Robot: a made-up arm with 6 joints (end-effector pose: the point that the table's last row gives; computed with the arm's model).
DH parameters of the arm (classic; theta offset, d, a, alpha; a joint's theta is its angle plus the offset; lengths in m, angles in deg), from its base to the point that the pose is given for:
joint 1: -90 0.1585 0.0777 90
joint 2: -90 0.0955 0.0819 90
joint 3: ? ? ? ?
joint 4: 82.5 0.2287 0.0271 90
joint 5: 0 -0.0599 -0.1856 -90
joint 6: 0 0.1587 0.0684 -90
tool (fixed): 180 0.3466 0 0
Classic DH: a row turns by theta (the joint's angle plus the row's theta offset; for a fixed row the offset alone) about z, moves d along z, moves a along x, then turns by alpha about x.
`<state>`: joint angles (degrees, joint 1 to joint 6).
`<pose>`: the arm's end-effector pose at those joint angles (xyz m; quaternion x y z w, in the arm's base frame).
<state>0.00 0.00 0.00 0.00 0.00 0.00</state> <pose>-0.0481 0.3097 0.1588 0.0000 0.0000 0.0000 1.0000</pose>
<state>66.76 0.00 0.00 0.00 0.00 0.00</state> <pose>-0.3035 0.0780 0.1588 0.0000 0.0000 0.5502 0.8350</pose>
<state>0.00 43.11 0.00 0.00 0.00 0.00</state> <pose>-0.0481 0.2053 -0.1060 -0.3674 0.0000 0.0000 0.9301</pose>
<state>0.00 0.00 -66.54 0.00 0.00 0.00</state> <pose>-0.1520 0.3097 0.1528 0.0000 -0.5486 0.0000 0.8361</pose>
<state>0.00 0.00 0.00 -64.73 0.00 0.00</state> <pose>-0.4673 0.3097 0.0073 0.0000 -0.5353 0.0000 0.8447</pose>
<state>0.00 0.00 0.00 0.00 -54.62 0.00</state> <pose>-0.2268 0.3384 0.1588 0.0000 0.0000 0.4588 0.8885</pose>
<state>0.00 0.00 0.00 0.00 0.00 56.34</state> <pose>0.2709 0.3097 0.0612 0.0000 0.4721 0.0000 0.8816</pose>
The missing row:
joint 3: 7.5 0 0.3271 0
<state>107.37 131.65 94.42 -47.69 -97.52 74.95</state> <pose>0.4251 -0.3174 -0.5791 -0.9441 0.2370 -0.1629 0.1614</pose>
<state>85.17 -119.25 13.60 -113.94 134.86 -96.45</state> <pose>0.0045 -0.2026 0.4466 -0.4328 0.4229 -0.6222 0.4967</pose>
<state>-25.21 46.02 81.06 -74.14 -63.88 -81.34</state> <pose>-0.5902 0.2926 0.0402 0.0024 -0.3325 0.3697 0.8676</pose>
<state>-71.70 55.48 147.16 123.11 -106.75 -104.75</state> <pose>-0.0313 0.1389 0.1530 0.0137 -0.1992 0.8045 0.5594</pose>
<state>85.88 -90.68 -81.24 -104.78 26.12 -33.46</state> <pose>-0.3792 0.2925 0.5629 0.3547 -0.4982 -0.7689 0.1863</pose>
